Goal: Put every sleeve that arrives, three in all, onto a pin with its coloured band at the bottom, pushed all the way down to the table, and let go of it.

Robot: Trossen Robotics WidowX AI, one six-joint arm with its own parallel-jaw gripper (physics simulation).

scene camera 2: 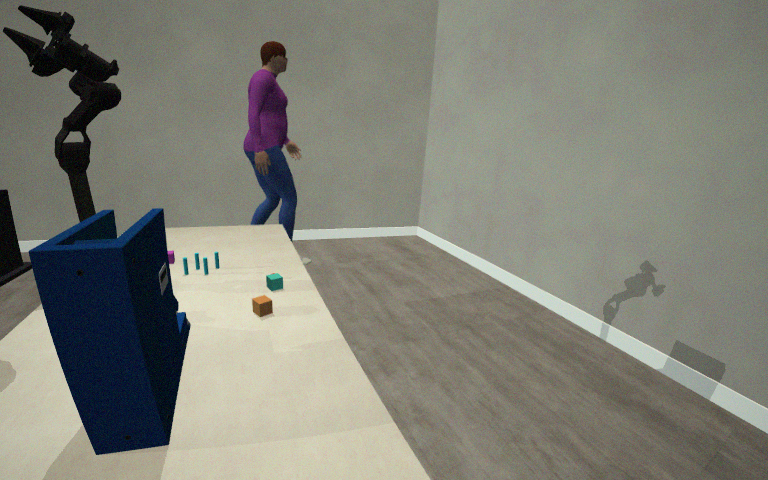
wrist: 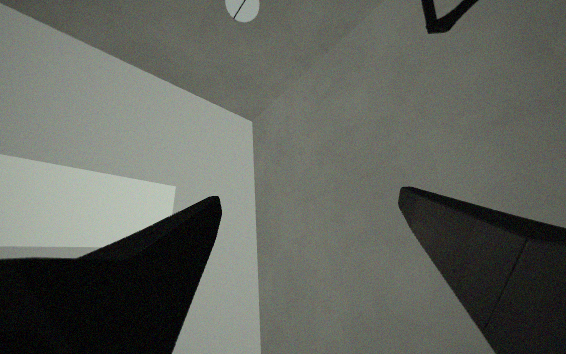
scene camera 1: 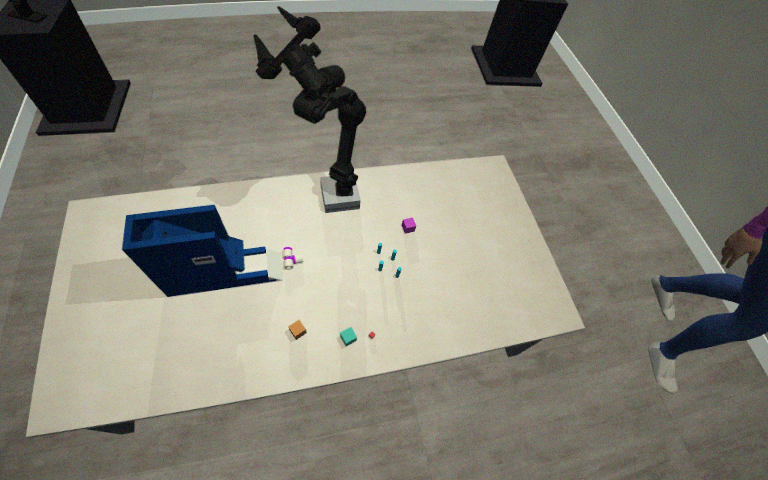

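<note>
White sleeve pieces with magenta bands lie in a T-shaped cluster at the end of the blue dispenser's chute; how many there are is too small to tell. They do not show in scene camera 2. Four thin teal pins stand upright and bare right of the table's middle: the back left pin, the back right pin, the front left pin and the front right pin. My gripper is open and empty, raised high behind the table, far from sleeves and pins.
The blue dispenser stands on the table's left. A magenta cube lies behind the pins. An orange cube, a teal cube and a small red cube lie nearer the front. A person stands beyond the table.
</note>
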